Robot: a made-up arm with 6 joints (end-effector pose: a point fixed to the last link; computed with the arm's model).
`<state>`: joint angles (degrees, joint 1 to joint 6).
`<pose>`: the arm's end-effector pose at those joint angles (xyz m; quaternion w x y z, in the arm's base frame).
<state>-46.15 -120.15 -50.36 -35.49 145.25 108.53</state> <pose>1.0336 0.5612 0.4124 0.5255 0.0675 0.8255 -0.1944</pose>
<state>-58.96 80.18 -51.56 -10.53 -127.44 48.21</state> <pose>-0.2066 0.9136 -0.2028 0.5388 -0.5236 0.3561 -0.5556</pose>
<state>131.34 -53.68 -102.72 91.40 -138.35 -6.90</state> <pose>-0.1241 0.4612 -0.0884 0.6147 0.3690 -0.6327 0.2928</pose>
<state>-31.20 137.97 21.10 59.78 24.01 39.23</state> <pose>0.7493 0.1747 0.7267 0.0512 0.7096 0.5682 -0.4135</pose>
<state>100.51 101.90 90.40 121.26 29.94 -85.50</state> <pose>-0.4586 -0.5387 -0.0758 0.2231 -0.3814 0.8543 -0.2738</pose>
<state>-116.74 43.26 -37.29 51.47 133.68 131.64</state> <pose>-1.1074 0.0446 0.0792 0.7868 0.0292 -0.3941 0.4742</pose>
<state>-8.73 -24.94 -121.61 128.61 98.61 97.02</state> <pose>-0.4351 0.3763 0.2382 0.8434 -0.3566 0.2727 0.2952</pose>
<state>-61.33 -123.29 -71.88 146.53 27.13 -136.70</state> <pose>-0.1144 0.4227 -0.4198 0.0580 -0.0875 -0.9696 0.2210</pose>
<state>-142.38 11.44 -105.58 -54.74 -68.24 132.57</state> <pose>-0.8660 0.3995 -0.2314 0.7593 -0.3689 -0.5315 -0.0702</pose>
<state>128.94 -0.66 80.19 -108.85 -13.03 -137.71</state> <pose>0.3101 0.3844 0.0468 0.7404 -0.6404 -0.1942 -0.0629</pose>
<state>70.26 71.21 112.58 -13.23 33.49 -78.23</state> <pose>0.7688 0.1012 -0.2485 0.4246 -0.8157 -0.2291 0.3191</pose>
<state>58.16 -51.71 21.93 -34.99 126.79 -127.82</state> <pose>-0.4219 -0.8738 0.4020 0.2655 0.3953 -0.3737 -0.7960</pose>
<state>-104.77 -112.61 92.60 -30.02 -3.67 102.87</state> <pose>0.6736 0.2876 0.4561 0.2768 0.1375 0.9498 0.0490</pose>
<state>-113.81 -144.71 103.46 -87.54 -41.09 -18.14</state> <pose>0.5714 -0.1852 0.2239 0.7057 -0.1567 -0.5275 -0.4463</pose>
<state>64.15 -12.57 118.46 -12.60 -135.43 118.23</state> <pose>0.1411 0.3684 -0.5263 0.5595 -0.3397 -0.7215 -0.2256</pose>
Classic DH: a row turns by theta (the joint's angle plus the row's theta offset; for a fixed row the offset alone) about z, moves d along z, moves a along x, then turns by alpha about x. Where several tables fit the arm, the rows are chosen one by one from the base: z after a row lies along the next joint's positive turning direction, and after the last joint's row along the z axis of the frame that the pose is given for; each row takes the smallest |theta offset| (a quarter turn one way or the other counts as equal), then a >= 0, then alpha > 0; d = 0 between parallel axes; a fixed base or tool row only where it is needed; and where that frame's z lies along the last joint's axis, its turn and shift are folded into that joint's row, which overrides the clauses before.
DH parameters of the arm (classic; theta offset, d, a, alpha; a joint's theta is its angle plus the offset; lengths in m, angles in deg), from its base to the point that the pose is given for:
base (fixed): 0 0 0 180
joint 1: -90 -0.1947 0.032 -90
joint 2: 0 0.2771 0.1072 90
joint 3: 0 0.1329 -0.0877 -90
joint 4: 0 0.1799 -0.0876 90
joint 5: -90 0.6366 0.0839 90
joint 6: 0 -0.358 -0.021 90
tool (fixed): 180 0.0034 0 0

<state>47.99 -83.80 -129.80 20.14 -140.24 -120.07</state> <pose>-0.3051 -0.8954 -0.1884 0.2251 0.1967 0.0461 -0.9532</pose>
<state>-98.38 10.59 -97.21 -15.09 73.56 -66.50</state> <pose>-0.8426 0.2705 -0.4629 0.4288 -0.3320 0.2362 0.8063</pose>
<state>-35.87 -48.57 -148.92 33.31 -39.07 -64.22</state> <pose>0.4845 -0.3950 0.0089 0.5325 0.4081 -0.4121 -0.6166</pose>
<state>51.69 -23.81 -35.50 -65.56 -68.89 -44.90</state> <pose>-0.1657 -0.8078 0.0691 0.3778 -0.5402 0.7273 0.1911</pose>
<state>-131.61 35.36 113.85 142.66 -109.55 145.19</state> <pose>-0.4895 0.6568 0.3444 0.4060 -0.4477 0.5704 0.5563</pose>
